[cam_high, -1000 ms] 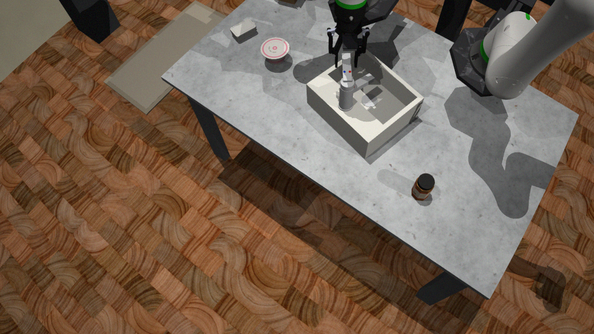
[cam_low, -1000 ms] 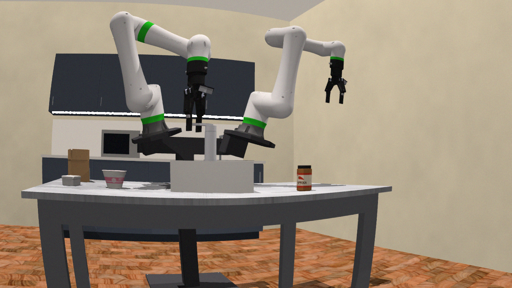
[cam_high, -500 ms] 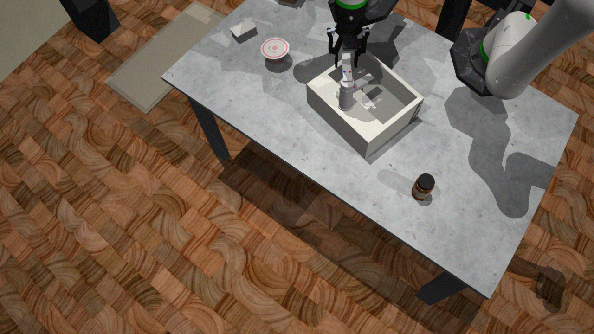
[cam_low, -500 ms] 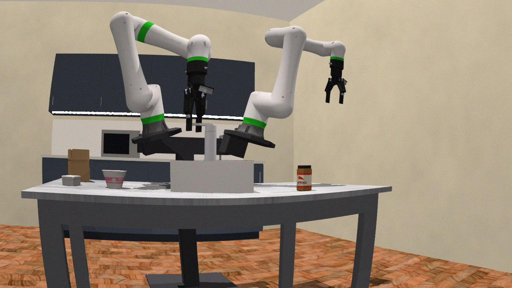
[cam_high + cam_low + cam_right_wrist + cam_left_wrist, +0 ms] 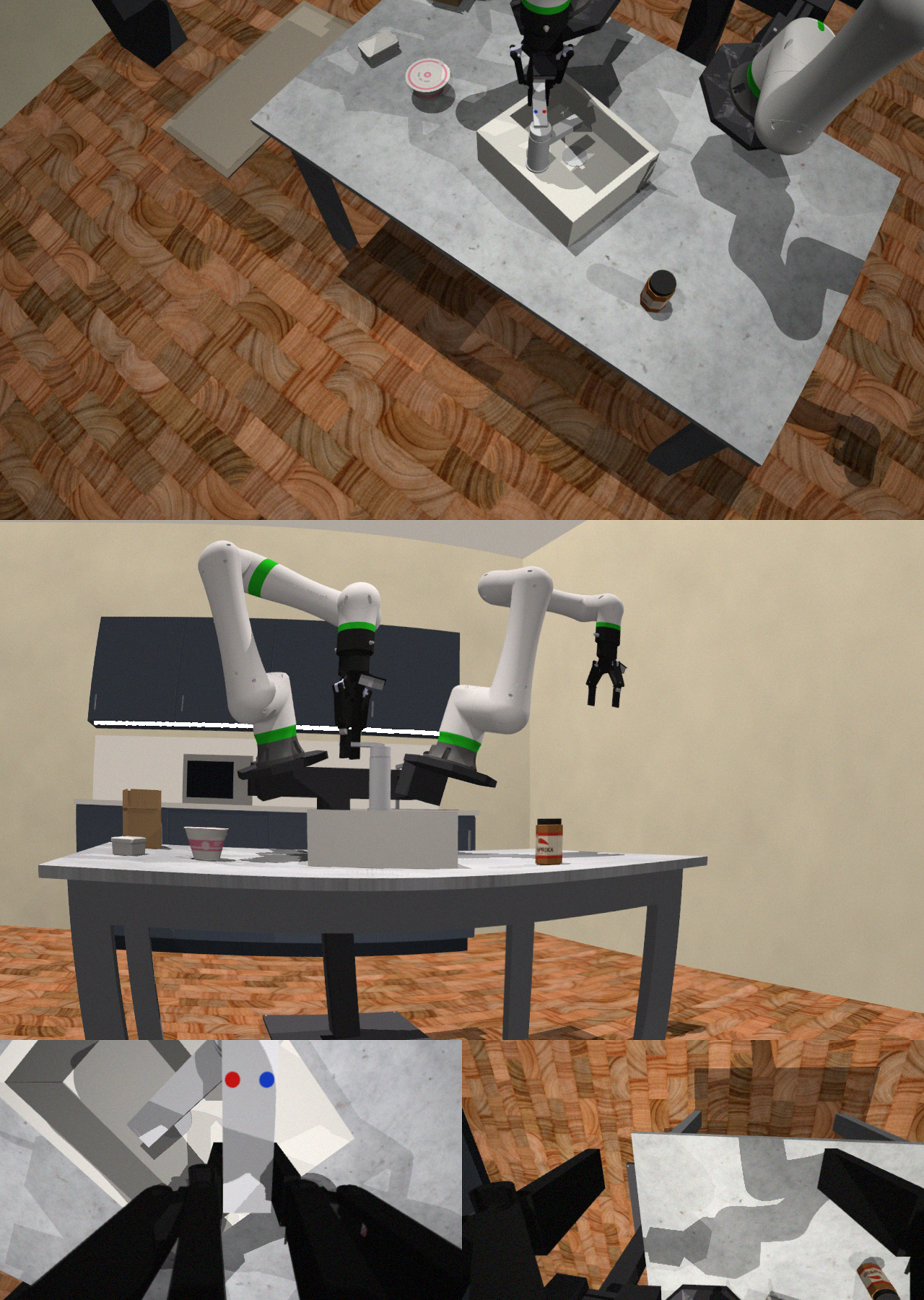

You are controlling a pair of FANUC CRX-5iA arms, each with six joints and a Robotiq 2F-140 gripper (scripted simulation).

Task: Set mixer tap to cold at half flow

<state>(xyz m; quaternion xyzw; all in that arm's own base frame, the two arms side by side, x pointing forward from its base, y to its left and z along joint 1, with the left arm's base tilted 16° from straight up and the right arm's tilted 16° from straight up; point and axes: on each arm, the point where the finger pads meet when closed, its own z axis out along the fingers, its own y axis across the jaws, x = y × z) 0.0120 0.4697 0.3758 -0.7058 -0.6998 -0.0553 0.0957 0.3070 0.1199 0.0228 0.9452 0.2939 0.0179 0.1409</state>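
Right now my right hand is 40 mm short of the flat lever and 30 mm to the right of it. The rest, counted from my right hand: pink-and-white bowl 40 mm behind, 360 mm to the right, 230 mm below; then paprika jar 160 mm ahead, 430 mm to the left, 220 mm below; then white basin 40 mm behind, 80 mm to the left, 240 mm below.
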